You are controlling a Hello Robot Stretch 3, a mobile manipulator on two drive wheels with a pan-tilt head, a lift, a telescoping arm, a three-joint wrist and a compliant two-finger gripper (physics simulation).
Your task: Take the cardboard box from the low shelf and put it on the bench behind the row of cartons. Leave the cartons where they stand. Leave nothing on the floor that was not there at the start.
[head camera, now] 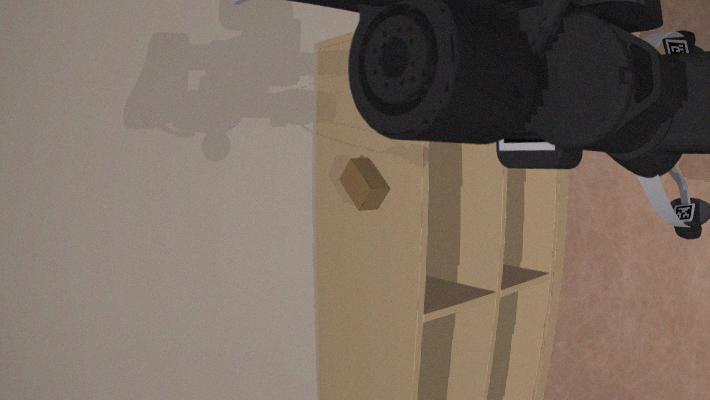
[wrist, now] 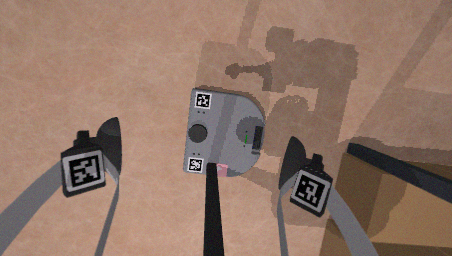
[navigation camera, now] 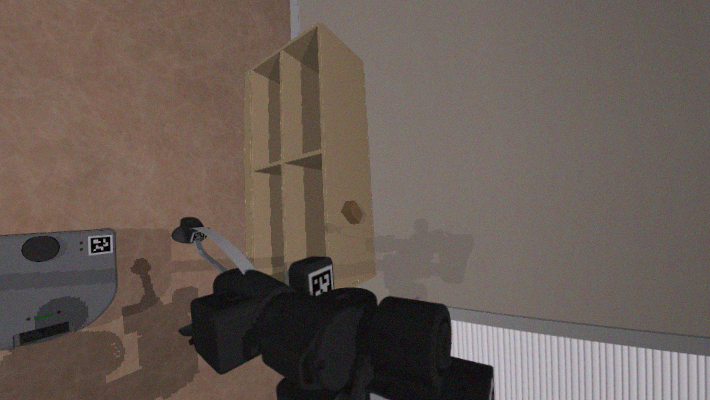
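Seen in the pictures: gripper, fingertip midpoint: [wrist: 205, 146] [navigation camera: 187, 278]; robot's base, origin of the base link: [wrist: 200, 126] [navigation camera: 42, 247].
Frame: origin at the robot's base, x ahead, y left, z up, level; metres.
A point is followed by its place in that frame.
The cardboard box [head camera: 365, 184] @[x 0.052, y -0.854, z 0.660 m] [navigation camera: 352, 212] @[x 0.053, y -0.854, z 0.660 m] is a small brown block on the top board of the low, light wooden shelf unit [head camera: 367, 300] @[x 0.310, y -0.911, z 0.610 m] [navigation camera: 345, 125] @[x 0.471, y -0.914, z 0.610 m]. My gripper [head camera: 689, 131] @[x -0.023, y -0.141, z 0.867 m] [navigation camera: 187, 280] @[x -0.023, y -0.141, z 0.867 m] [wrist: 205, 146] @[x -0.023, y -0.141, z 0.867 m] is open, its fingers wide apart with no object between them. In the head view the fingers are to the right of the shelf unit, over the floor side and apart from the box. In the wrist view they are over the floor and my base. The black wrist hides part of the shelf unit in the head and navigation views. No row of cartons can be made out.
My grey base [navigation camera: 60, 280] @[x -0.095, y -0.036, z 0.160 m] [wrist: 225, 112] @[x -0.093, y -0.096, z 0.160 m] stands on the brown floor. A pale wall [head camera: 150, 250] @[x 0.195, y -1.157, z 1.035 m] [navigation camera: 550, 150] @[x 0.243, y -1.157, z 1.407 m] runs behind the shelf unit. A white ribbed panel [navigation camera: 575, 370] @[x -0.605, y -1.153, z 1.435 m] is at the lower right. Brown panels [wrist: 420, 210] @[x -0.911, y 0.182, z 0.270 m] with a dark bar [wrist: 400, 172] @[x -0.731, y 0.021, z 0.320 m] show at the wrist view's right; I cannot tell what they are.
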